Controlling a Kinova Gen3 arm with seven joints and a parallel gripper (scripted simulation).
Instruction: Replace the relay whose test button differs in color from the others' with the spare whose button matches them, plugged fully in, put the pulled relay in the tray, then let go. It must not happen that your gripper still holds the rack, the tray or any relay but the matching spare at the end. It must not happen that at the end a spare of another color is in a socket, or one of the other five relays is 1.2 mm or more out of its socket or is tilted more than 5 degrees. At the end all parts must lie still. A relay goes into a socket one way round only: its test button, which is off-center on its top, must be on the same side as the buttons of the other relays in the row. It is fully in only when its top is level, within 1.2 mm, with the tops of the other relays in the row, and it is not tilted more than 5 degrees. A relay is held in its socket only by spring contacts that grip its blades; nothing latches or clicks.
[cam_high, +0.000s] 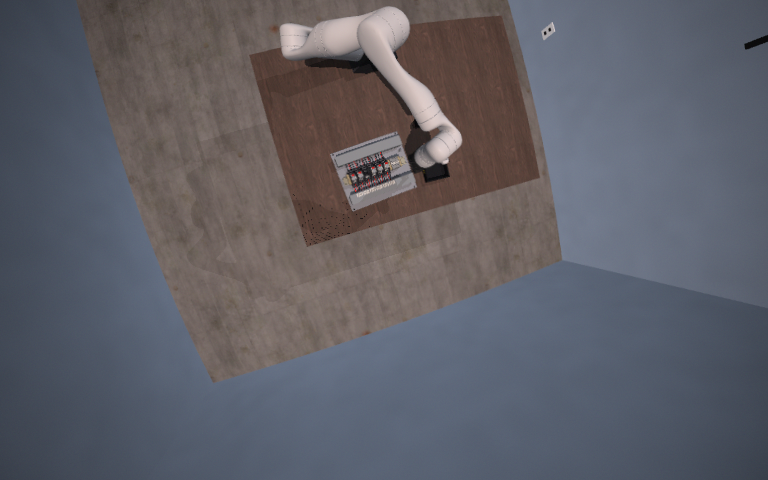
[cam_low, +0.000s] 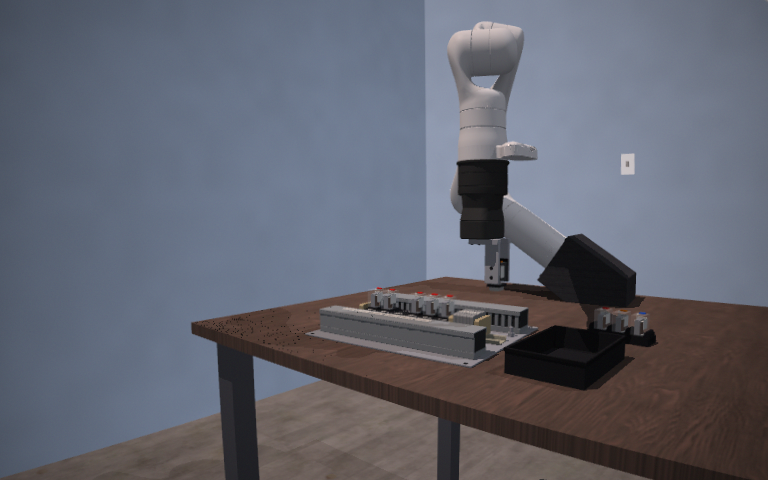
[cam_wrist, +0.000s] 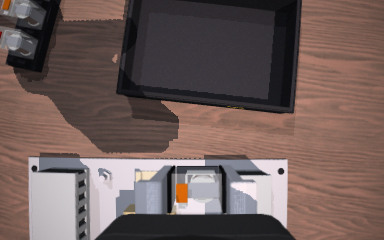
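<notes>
Right now my hand is 10 mm short of the black tray, 110 mm to the right of it and 110 mm above it. Round my hand: black spare holder (170 mm behind, 150 mm to the left, 120 mm below).
</notes>
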